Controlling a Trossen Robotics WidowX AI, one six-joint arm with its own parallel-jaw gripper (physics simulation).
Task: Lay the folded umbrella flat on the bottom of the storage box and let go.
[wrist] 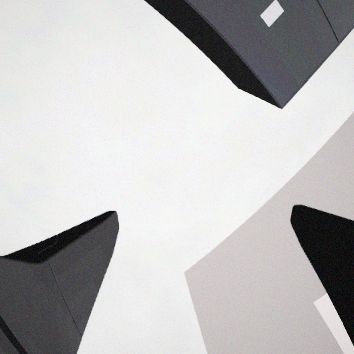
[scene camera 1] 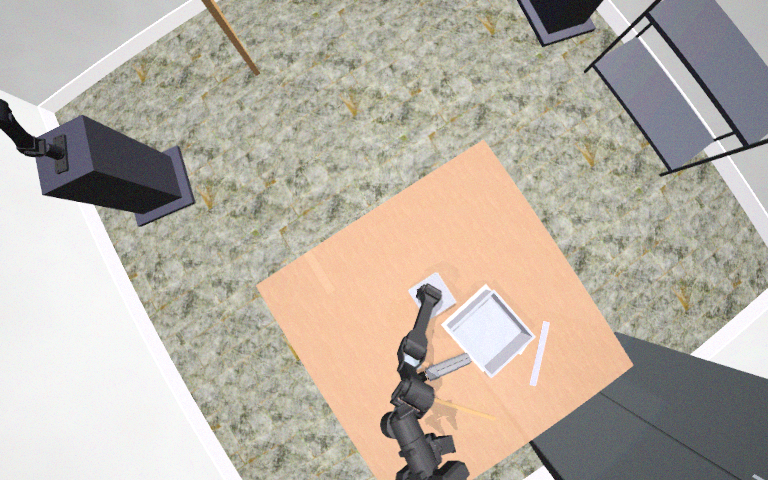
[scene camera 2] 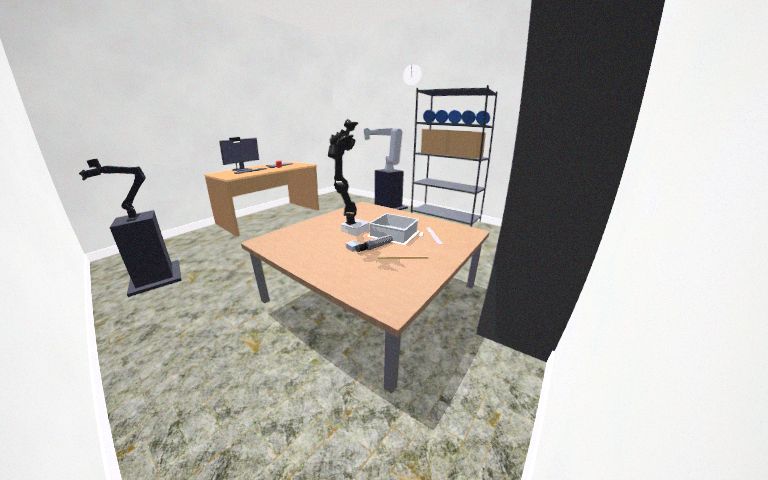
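Pixels of known places: gripper, fingertip midpoint: (wrist: 206,217) (scene camera 2: 355,128); arm's base, origin of the base link: (scene camera 1: 425,293) (scene camera 2: 350,223).
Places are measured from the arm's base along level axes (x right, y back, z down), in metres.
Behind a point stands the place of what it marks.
Observation:
The folded umbrella (scene camera 1: 448,366) {z 0.005, x 0.022, y -0.332 m} (scene camera 2: 378,243) {z 0.022, x 0.047, y -0.368 m} is a grey, ridged bar lying on the table (scene camera 1: 351,294) {z 0.057, x 0.315, y 0.110 m} (scene camera 2: 317,263) {z 0.057, x 0.441, y -0.294 m}, outside the storage box, with one end close to the box's wall. In scene camera 1 the arm covers its other end; in scene camera 2 that end is a pale block. The storage box (scene camera 1: 488,328) {z 0.053, x -0.215, y -0.262 m} (scene camera 2: 393,227) {z 0.056, x -0.282, y -0.163 m} is grey and open-topped, and its bare bottom shows in scene camera 1. My gripper (scene camera 2: 351,125) {z -0.659, x 0.167, y -0.313 m} (wrist: 206,217) {z -0.659, x 0.167, y -0.313 m} is open and empty, high above the table on the raised arm. The umbrella and box do not show in the wrist view.
A thin tan stick (scene camera 1: 465,409) {z 0.046, x 0.018, y -0.562 m} (scene camera 2: 403,258) {z 0.054, x 0.026, y -0.567 m} lies beside the umbrella. A white strip (scene camera 1: 539,353) {z 0.055, x -0.396, y -0.460 m} (scene camera 2: 434,235) {z 0.054, x -0.397, y -0.468 m} lies beyond the box. The arm's pale base block (scene camera 1: 438,280) {z -0.002, x -0.074, y 0.034 m} (scene camera 2: 353,228) {z 0.004, x 0.043, y -0.094 m} stands beside the box. A tall dark cabinet (scene camera 1: 679,401) (scene camera 2: 583,141) stands near the table.

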